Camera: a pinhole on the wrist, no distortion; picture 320 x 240 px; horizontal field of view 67.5 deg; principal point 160.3 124.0 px. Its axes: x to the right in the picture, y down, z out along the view. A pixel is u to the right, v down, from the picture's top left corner.
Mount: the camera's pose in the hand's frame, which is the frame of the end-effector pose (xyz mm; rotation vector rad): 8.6 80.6 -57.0 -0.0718 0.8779 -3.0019
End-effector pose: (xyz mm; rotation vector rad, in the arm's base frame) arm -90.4 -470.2 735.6 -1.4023 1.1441 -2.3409
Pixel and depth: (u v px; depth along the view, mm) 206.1 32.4 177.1
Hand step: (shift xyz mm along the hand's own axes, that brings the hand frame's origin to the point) -16.8 41.5 129.9
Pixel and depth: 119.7 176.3 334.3
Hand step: 81.2 -159.4 182.7
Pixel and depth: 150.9 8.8 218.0
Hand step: 27.6 51.8 182.6
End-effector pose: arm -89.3 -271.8 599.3 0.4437 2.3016 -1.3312
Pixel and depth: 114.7 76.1 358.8
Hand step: 94.0 -50.3 280.8
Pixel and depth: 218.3 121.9 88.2
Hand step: -8.5 33.2 18.5
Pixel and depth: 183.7 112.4 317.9
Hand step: -7.3 -78.3 220.1
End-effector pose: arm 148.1 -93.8 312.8 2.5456 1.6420 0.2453
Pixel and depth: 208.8 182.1 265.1
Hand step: -32.4 -117.6 133.6
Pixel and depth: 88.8 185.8 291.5
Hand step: 109.4 -137.4 144.2
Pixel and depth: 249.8 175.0 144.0
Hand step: -38.3 -24.1 49.8
